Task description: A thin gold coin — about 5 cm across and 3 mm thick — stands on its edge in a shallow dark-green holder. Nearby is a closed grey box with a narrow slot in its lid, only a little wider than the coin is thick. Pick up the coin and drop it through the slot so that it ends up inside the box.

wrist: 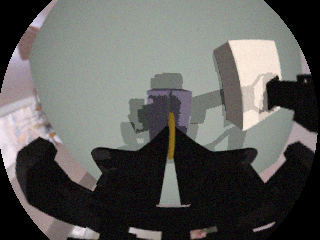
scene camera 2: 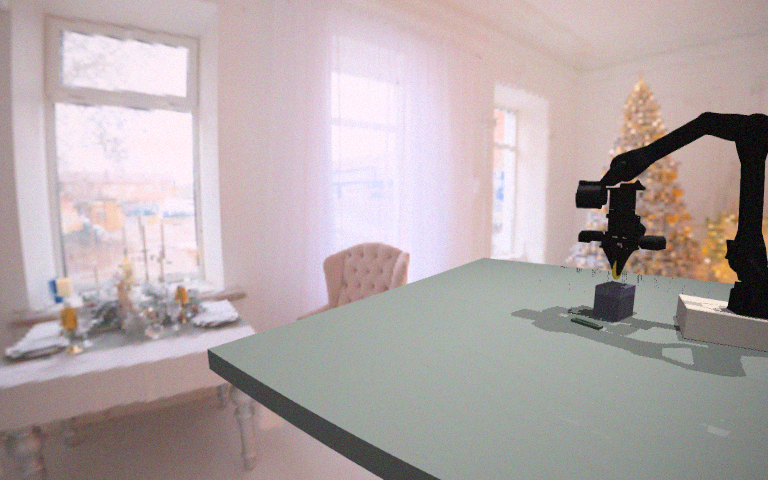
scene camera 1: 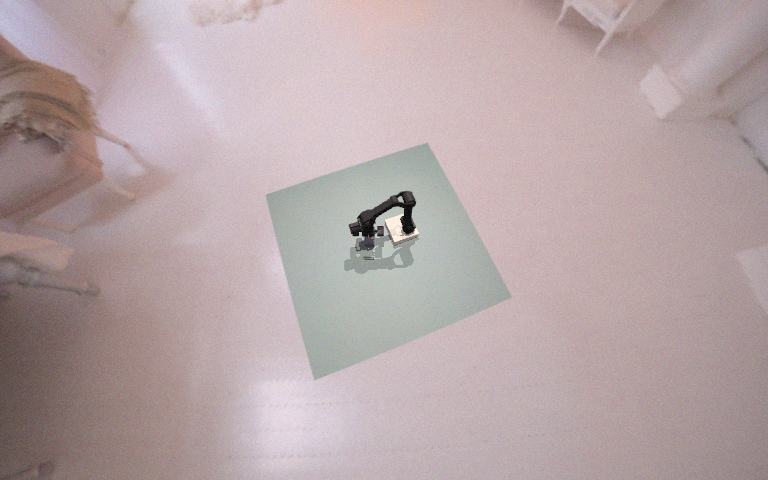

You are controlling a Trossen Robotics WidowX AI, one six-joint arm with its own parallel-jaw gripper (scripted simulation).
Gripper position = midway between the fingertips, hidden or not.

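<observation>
The gripper (scene camera 2: 616,275), which you can also see in the wrist view (wrist: 169,129), is holding a gold coin.
</observation>
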